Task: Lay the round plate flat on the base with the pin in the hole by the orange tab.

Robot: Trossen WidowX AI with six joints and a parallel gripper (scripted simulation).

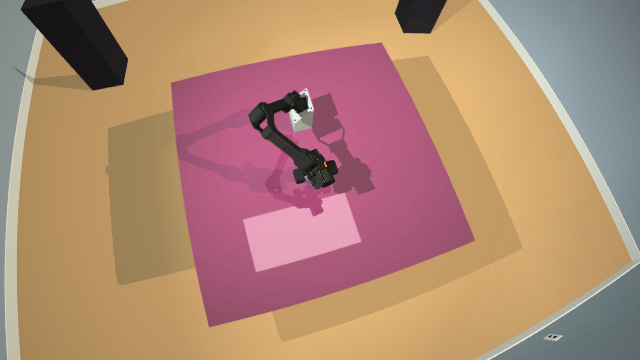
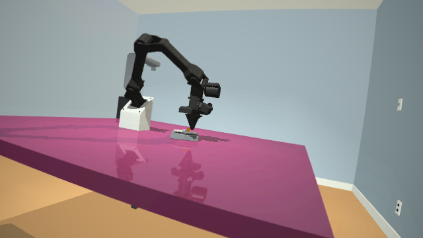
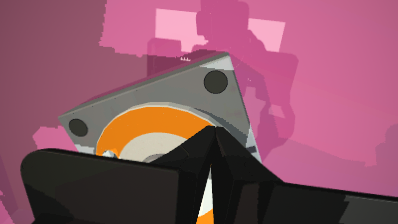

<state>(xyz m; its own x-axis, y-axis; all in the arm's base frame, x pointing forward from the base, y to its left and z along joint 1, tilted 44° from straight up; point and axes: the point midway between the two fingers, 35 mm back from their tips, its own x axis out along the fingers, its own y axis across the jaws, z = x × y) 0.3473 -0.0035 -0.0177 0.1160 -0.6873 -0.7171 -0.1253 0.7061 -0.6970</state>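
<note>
Right now my gripper tip is 5 cm past the base, 2 cm to the right of it and 2 cm above it.
</note>
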